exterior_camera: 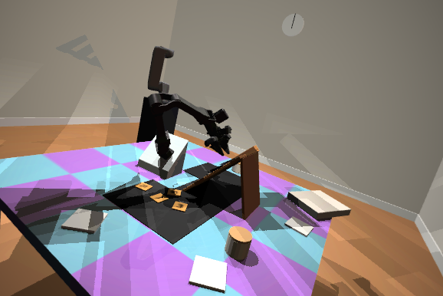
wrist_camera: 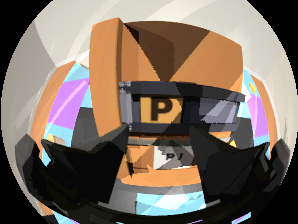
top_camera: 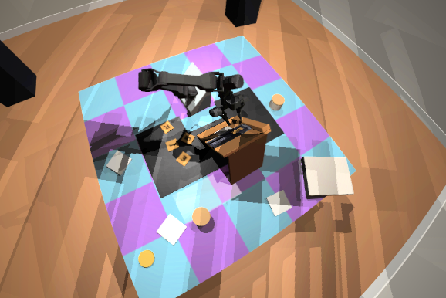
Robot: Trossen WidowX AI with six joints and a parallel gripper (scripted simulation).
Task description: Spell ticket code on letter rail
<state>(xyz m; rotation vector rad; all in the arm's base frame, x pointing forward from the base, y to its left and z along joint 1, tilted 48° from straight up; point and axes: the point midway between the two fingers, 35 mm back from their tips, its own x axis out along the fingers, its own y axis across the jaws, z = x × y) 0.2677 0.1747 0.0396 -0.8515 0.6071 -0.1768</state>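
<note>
My gripper tip is 4 cm short of the orange letter tile marked p and 3 cm above it. Also, from my gripper tip: black mat: 11 cm behind, 8 cm to the right, 20 cm below; letter tile: 10 cm behind, 30 cm to the right, 20 cm below; white ticket: 2 cm behind, 4 cm to the right, 10 cm below.
</note>
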